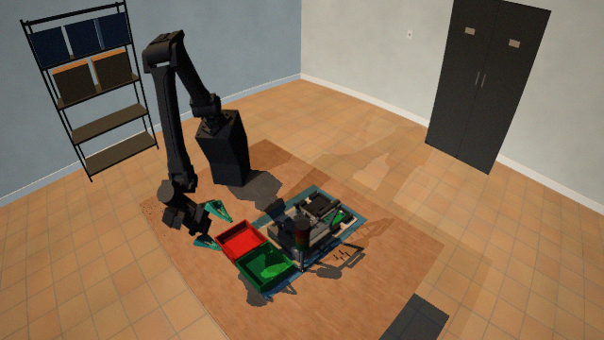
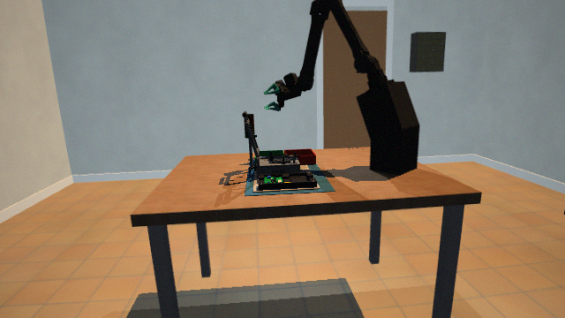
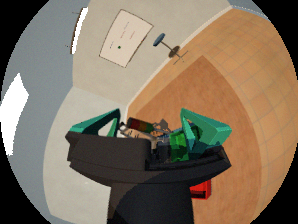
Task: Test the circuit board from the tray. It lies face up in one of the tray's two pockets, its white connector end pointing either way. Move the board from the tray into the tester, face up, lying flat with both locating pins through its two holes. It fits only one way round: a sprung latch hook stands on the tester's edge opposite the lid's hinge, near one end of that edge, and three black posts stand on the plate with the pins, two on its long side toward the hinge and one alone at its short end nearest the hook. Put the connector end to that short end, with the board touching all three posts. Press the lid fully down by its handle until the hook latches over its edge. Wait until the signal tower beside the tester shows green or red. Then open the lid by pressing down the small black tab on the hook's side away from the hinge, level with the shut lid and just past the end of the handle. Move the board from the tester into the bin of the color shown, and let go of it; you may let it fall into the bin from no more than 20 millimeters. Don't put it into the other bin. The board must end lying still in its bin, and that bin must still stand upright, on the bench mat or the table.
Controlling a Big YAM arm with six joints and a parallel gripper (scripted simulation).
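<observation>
The green circuit board is 110 mm ahead of my hand, 480 mm to the left of it and 290 mm below it. The rest, counted from my hand: green bin (20 mm ahead, 120 mm to the left, 290 mm below); tester lid (150 mm ahead, 290 mm to the left, 120 mm below); red bin (120 mm behind, 150 mm to the left, 290 mm below).
</observation>
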